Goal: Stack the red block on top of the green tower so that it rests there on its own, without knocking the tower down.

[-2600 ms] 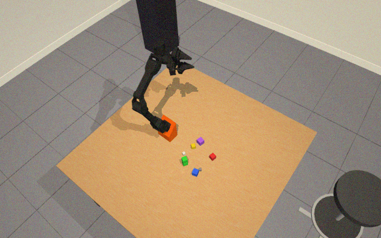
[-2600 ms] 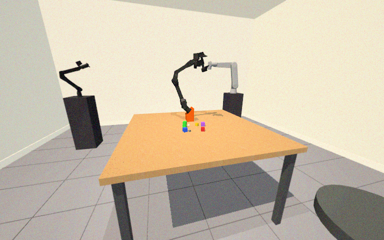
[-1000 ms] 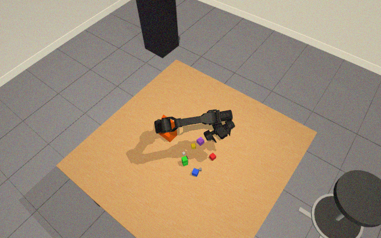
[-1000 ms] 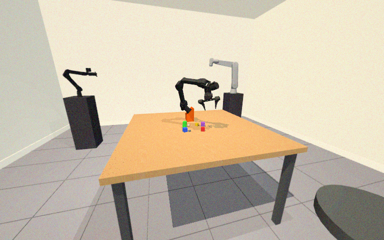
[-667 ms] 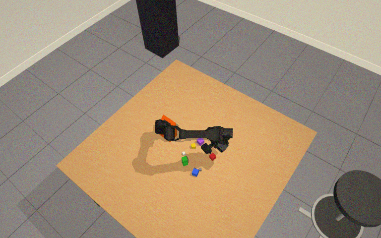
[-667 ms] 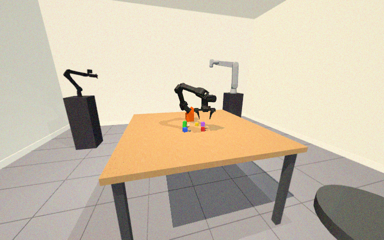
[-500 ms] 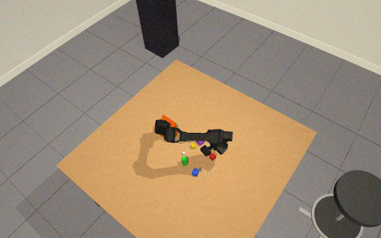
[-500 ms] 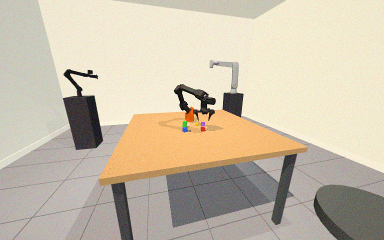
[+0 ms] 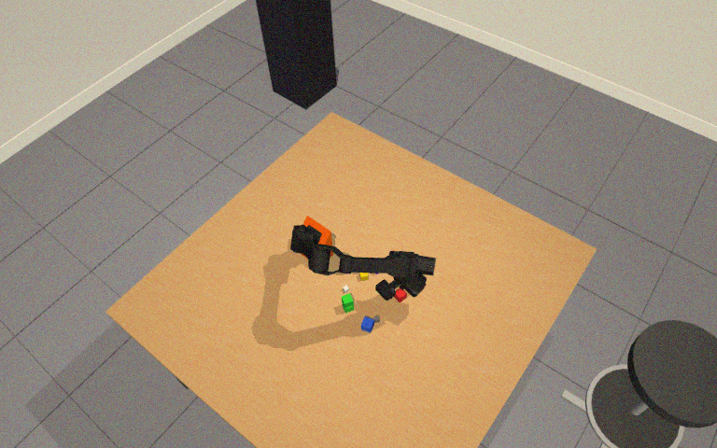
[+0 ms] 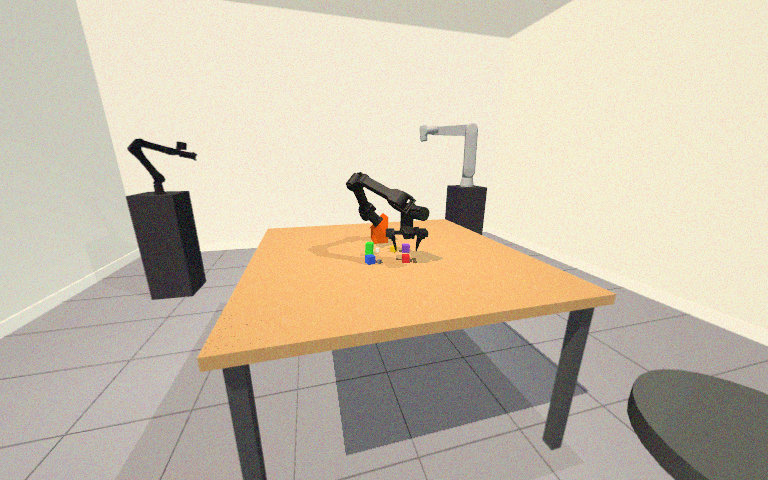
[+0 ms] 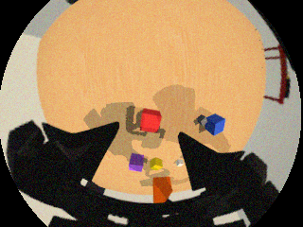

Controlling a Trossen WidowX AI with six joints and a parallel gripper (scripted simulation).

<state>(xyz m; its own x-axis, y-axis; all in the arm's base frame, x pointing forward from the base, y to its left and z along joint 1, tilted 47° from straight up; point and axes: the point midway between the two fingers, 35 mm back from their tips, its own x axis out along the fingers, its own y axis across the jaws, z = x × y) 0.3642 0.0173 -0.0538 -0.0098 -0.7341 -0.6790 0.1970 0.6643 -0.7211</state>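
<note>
My gripper tip is 40 mm above the red block. Also, from my gripper tip: blue block 20 mm behind, 160 mm to the right, 30 mm below; then yellow block 150 mm behind, 20 mm to the right, 40 mm below; then purple block 140 mm behind, 40 mm to the left, 30 mm below.
</note>
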